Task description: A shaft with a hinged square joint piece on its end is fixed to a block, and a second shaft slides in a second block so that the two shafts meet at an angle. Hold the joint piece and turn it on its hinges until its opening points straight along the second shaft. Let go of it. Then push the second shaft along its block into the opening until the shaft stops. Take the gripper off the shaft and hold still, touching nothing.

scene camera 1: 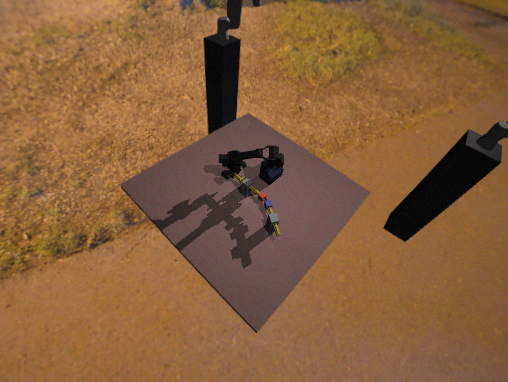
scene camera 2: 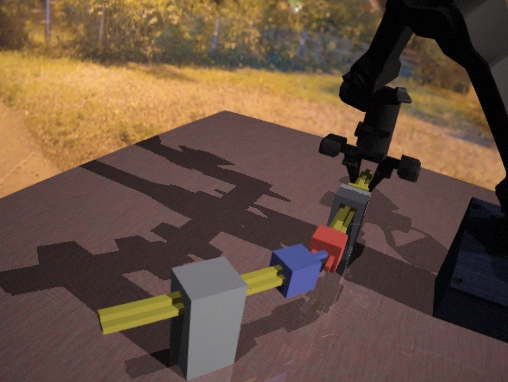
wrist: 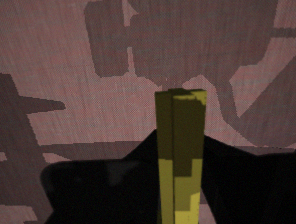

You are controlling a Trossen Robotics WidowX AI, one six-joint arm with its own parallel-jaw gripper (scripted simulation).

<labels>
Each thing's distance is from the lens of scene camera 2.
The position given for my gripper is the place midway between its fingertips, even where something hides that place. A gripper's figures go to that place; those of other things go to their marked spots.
my gripper (scene camera 2: 359, 197): 75 cm
yellow shaft (scene camera 2: 341, 222): 55 cm
red joint piece (scene camera 2: 333, 241): 48 cm
The marked spots on the yellow shaft and the red joint piece are 7 cm apart.
</labels>
